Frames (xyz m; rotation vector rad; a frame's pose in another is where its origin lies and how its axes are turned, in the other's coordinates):
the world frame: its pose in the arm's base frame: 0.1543 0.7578 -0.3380 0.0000 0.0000 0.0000
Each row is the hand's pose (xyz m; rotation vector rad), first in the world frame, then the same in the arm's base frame.
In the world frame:
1: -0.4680 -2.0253 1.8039 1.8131 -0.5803 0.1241
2: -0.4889 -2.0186 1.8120 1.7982 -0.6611 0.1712
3: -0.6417 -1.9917 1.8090 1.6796 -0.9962 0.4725
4: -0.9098 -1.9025 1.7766 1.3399 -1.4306 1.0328
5: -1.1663 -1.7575 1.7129 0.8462 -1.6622 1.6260
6: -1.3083 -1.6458 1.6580 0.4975 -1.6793 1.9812
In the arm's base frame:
1: -0.3137 -1.2675 1.4659 1.8131 -0.5803 0.1241
2: -0.3346 -1.2608 1.4740 1.7982 -0.6611 0.1712
3: -0.4874 -1.2339 1.4710 1.6796 -0.9962 0.4725
4: -0.7555 -1.1447 1.4386 1.3399 -1.4306 1.0328
5: -1.0120 -0.9997 1.3749 0.8462 -1.6622 1.6260
6: -1.1540 -0.8880 1.3200 0.4975 -1.6793 1.9812

